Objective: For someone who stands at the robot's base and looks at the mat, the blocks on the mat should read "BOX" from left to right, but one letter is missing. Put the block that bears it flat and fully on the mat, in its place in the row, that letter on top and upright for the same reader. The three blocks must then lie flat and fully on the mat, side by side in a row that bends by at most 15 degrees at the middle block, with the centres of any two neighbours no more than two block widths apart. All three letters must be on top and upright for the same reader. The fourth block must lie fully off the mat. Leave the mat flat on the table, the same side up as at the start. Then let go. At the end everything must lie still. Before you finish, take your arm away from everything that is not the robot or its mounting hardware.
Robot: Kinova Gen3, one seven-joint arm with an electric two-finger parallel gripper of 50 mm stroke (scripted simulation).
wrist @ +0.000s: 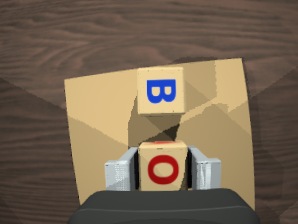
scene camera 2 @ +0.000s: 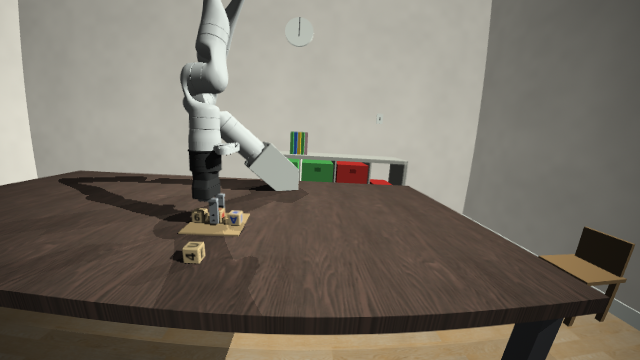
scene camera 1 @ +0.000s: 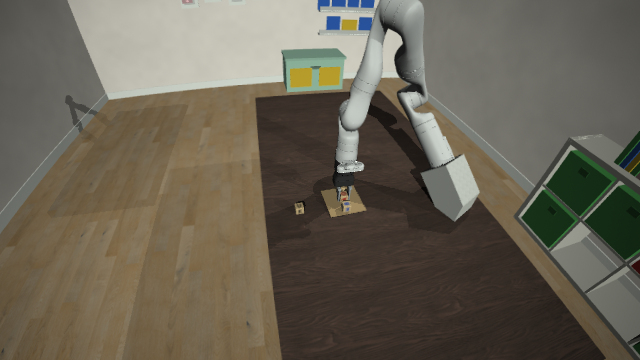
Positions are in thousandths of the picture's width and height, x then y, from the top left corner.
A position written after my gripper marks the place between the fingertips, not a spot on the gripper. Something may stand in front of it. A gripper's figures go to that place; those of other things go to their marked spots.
Scene:
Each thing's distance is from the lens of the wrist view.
my gripper (wrist: 549,721): 18 cm
tan mat (wrist: 344,493): 19 cm

